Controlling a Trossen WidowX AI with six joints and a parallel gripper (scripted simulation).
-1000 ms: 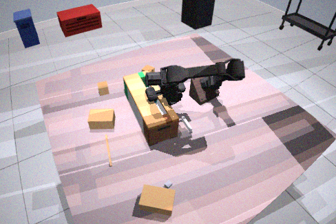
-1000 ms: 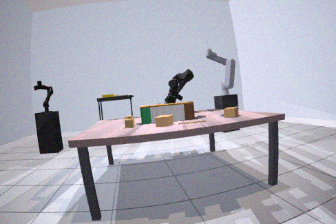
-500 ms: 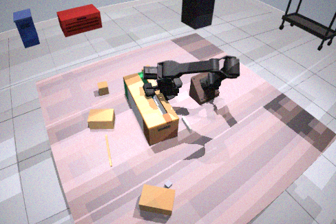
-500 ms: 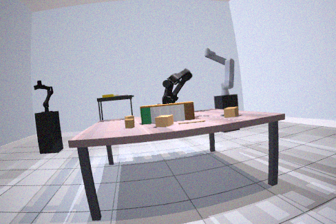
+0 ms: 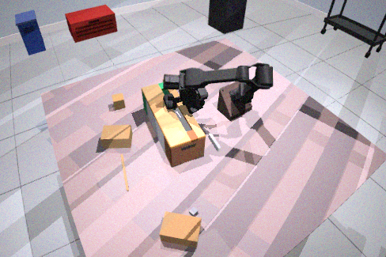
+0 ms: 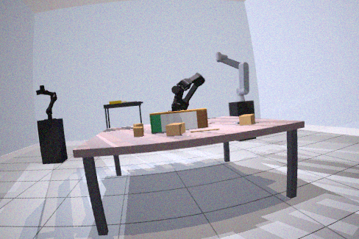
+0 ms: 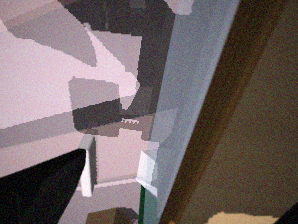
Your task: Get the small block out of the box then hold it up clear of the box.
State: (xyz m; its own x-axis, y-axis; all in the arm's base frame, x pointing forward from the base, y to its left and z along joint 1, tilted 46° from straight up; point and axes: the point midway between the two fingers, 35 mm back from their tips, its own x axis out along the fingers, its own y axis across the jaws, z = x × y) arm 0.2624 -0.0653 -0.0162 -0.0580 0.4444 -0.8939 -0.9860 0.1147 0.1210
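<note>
My gripper tip is now 50 mm short of the cyan block and 40 mm to the left of it. Also, from my gripper tip: thin stick 350 mm ahead, 110 mm to the left, 90 mm below; then tiny grey cube 400 mm to the left, 220 mm ahead, 80 mm below; then tan cube 260 mm to the right, 90 mm behind, 60 mm below.
</note>
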